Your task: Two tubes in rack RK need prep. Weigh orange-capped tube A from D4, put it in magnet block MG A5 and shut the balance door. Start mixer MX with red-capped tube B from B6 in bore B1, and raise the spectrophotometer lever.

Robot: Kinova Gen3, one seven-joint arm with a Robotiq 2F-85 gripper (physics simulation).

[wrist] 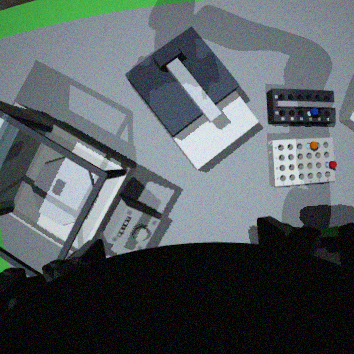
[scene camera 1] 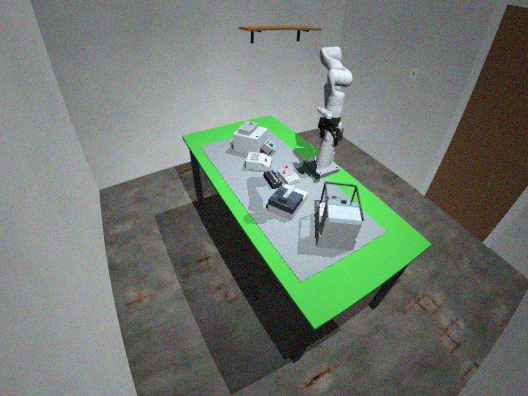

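The white rack RK holds an orange-capped tube and a red-capped tube. Beside it, the dark magnet block holds a blue-capped tube. The framed glass balance stands at the left in the wrist view; its door position is unclear. A dark-blue and white instrument has a long white lever lying over its top. My gripper is open and empty, high above the table near the arm's base side.
A white device with a well grid and red display stands beyond the rack; its corner shows at the wrist view's right edge. A large white box and a small green-screened unit stand farther back. A dial panel adjoins the balance.
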